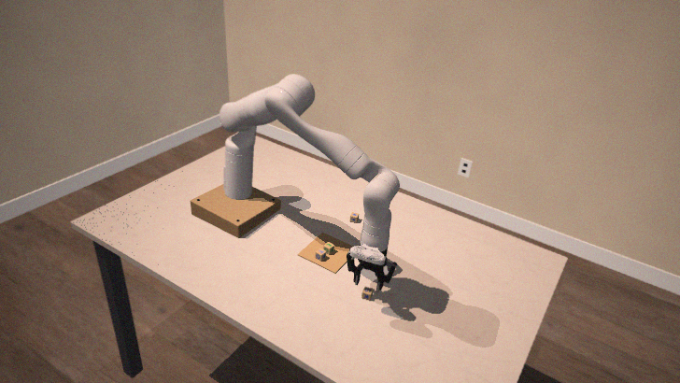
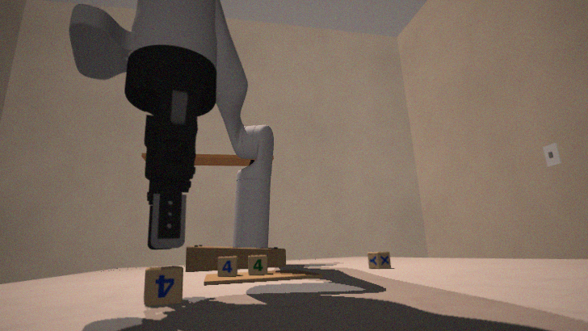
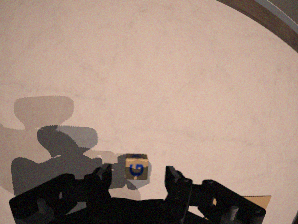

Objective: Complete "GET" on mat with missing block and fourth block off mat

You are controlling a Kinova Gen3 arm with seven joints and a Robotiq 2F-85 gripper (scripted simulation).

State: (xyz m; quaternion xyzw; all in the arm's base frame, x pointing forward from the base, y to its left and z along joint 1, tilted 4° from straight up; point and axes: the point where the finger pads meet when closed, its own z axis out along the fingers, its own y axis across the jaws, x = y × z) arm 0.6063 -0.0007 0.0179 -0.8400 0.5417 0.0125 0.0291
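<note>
The letter block is 40 mm below my hand. The rest, counted from my hand: mat 210 mm behind, 50 mm to the left, 50 mm below.
</note>
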